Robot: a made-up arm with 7 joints. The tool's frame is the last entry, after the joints. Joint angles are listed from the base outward. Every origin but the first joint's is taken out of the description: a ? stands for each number. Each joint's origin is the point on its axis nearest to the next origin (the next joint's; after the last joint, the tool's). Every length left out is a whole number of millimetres.
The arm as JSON. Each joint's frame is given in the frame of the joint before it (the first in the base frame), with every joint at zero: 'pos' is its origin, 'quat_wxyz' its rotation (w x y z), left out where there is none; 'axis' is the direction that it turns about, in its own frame. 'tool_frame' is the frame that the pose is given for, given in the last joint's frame.
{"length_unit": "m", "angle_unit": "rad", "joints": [
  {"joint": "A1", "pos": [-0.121, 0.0, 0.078], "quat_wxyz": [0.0, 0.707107, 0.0, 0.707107], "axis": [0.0, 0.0, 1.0]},
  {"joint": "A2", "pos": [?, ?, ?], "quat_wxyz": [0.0, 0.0, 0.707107, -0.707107], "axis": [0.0, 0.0, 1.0]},
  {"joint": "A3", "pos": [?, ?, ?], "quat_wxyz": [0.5, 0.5, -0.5, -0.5], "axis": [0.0, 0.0, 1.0]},
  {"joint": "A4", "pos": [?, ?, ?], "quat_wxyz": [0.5, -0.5, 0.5, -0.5], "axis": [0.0, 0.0, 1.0]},
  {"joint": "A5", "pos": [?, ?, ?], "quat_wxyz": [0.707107, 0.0, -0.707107, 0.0], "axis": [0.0, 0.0, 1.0]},
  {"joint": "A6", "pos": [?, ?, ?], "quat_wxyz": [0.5, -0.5, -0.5, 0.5], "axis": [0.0, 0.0, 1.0]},
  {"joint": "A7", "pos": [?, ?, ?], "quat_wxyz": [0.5, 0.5, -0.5, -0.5], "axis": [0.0, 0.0, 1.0]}
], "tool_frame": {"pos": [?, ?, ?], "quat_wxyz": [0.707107, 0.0, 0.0, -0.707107]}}
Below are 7 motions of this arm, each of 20 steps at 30 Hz.
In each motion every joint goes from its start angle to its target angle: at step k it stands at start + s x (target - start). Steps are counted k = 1, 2, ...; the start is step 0. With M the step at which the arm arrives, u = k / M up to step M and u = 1 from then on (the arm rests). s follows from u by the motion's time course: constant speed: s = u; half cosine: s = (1 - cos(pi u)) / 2; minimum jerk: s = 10 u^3 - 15 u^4 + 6 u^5.
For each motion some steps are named. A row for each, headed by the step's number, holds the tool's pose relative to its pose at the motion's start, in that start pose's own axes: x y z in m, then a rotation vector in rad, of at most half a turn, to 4 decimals.
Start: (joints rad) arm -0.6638 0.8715 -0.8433 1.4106 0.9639 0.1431 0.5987
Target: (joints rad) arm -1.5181 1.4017 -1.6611 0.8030 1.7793 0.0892 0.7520
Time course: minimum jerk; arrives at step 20
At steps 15, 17, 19, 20:
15: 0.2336 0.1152 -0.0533 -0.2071 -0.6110 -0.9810
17: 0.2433 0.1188 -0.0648 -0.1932 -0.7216 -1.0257
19: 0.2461 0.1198 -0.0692 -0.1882 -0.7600 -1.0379
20: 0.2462 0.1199 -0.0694 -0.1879 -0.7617 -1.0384

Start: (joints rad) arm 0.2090 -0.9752 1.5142 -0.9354 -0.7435 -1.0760 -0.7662
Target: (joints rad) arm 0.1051 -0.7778 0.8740 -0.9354 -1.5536 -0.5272 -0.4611
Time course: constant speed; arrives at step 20
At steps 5, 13, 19, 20:
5: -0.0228 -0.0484 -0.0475 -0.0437 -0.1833 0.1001
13: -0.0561 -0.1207 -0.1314 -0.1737 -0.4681 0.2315
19: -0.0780 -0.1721 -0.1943 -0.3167 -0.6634 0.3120
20: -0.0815 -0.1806 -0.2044 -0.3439 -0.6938 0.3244

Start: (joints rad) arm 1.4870 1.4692 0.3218 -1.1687 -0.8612 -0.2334 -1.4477
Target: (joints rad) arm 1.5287 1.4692 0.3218 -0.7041 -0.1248 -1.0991 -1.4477
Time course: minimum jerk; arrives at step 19
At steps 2, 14, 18, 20:
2: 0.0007 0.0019 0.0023 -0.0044 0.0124 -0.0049
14: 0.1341 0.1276 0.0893 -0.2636 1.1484 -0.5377
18: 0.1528 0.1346 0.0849 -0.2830 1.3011 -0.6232
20: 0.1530 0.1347 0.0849 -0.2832 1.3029 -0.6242

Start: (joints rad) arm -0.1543 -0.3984 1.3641 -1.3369 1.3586 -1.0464 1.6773
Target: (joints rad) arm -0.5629 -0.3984 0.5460 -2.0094 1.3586 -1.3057 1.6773
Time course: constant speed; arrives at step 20
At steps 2, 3, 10, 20:
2: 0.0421 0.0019 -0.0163 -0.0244 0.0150 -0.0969
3: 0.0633 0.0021 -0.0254 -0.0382 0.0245 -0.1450
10: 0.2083 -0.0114 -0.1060 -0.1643 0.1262 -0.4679
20: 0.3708 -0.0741 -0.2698 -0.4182 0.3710 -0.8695

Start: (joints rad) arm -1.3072 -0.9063 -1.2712 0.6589 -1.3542 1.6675 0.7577
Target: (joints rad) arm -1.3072 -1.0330 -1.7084 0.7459 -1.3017 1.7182 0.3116
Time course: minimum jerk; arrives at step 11
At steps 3, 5, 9, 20:
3: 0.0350 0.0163 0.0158 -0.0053 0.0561 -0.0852
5: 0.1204 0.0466 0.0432 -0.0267 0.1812 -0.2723
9: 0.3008 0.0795 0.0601 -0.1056 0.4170 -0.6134
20: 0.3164 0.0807 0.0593 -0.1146 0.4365 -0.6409

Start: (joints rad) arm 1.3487 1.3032 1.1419 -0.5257 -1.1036 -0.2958 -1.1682
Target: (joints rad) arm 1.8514 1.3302 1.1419 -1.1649 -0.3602 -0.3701 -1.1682
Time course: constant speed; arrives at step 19
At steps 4, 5, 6, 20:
4: 0.0184 0.0281 0.0660 -0.1021 0.0609 0.1077
5: 0.0221 0.0361 0.0816 -0.1280 0.0713 0.1340
6: 0.0254 0.0444 0.0969 -0.1540 0.0796 0.1600
20: 0.0094 0.1590 0.2701 -0.4767 0.0186 0.4260

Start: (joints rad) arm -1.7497 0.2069 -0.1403 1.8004 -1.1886 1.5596 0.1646
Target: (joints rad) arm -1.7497 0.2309 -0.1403 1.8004 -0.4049 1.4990 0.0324
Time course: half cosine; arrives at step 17
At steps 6, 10, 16, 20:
6: 0.0284 -0.0911 0.0002 0.0114 0.0048 0.1790
10: 0.0936 -0.1966 0.0017 0.0269 0.0189 0.4110
16: 0.1847 -0.2794 0.0035 0.0418 0.0415 0.6394
20: 0.1871 -0.2811 0.0036 0.0422 0.0421 0.6449

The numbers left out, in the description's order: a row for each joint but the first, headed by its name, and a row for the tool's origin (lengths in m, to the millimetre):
A2: 0.008 -0.326 0.0
A3: -0.327 0.024 0.0
A4: 0.218 0.064 0.0
A5: -0.095 0.108 0.0
A6: -0.288 -0.057 0.0
A7: -0.18 0.116 0.0
tool: 0.057 0.15 0.0

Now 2 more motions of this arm.
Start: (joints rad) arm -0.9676 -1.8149 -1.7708 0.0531 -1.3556 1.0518 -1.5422
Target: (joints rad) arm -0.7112 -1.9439 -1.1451 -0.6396 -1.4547 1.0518 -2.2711
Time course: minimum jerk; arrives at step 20
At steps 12, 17, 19, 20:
12: 0.1067 -0.0439 -0.0594 0.4016 0.2692 -0.4217
17: 0.1416 -0.0505 -0.0971 0.5586 0.4456 -0.6294
19: 0.1443 -0.0508 -0.1007 0.5719 0.4626 -0.6479
20: 0.1444 -0.0508 -0.1009 0.5725 0.4634 -0.6488

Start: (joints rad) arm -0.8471 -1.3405 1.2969 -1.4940 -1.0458 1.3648 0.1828
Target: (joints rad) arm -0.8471 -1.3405 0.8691 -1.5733 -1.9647 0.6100 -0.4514
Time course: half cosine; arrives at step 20
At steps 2, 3, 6, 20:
2: -0.0031 0.0061 -0.0036 0.0159 -0.0067 -0.0270
3: -0.0069 0.0135 -0.0080 0.0356 -0.0150 -0.0600
6: -0.0240 0.0500 -0.0303 0.1377 -0.0569 -0.2245
20: -0.0730 0.1957 -0.1412 0.7854 -0.2520 -0.9744

